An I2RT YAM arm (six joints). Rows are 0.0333 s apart.
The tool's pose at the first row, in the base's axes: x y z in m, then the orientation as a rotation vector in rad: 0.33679, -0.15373, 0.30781, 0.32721, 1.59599, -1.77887
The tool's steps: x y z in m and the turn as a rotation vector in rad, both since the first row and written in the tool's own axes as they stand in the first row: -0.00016, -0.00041, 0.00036, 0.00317, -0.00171, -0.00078; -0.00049, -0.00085, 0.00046, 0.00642, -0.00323, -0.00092; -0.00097, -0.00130, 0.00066, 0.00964, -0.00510, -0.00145; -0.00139, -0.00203, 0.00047, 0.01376, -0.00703, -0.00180; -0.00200, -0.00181, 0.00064, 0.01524, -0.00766, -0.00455; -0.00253, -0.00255, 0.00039, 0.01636, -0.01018, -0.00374; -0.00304, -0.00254, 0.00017, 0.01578, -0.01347, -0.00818; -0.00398, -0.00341, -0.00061, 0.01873, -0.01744, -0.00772; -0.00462, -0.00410, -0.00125, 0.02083, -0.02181, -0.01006; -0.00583, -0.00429, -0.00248, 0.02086, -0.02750, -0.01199
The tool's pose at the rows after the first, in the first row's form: 0.33673, -0.15402, 0.30829, 0.32652, 1.59246, -1.78199; 0.33671, -0.15402, 0.30885, 0.32651, 1.58873, -1.78470; 0.33682, -0.15405, 0.30953, 0.32588, 1.58493, -1.78764; 0.33659, -0.15375, 0.31031, 0.32574, 1.58025, -1.79120; 0.33721, -0.15370, 0.31055, 0.32380, 1.57973, -1.79446; 0.33705, -0.15330, 0.31139, 0.32256, 1.57668, -1.79454; 0.33736, -0.15292, 0.31165, 0.31590, 1.57675, -1.79704; 0.33726, -0.15189, 0.31273, 0.31391, 1.57128, -1.79876; 0.33710, -0.15108, 0.31352, 0.30905, 1.56743, -1.80182; 0.33751, -0.14952, 0.31416, 0.30230, 1.56423, -1.80266
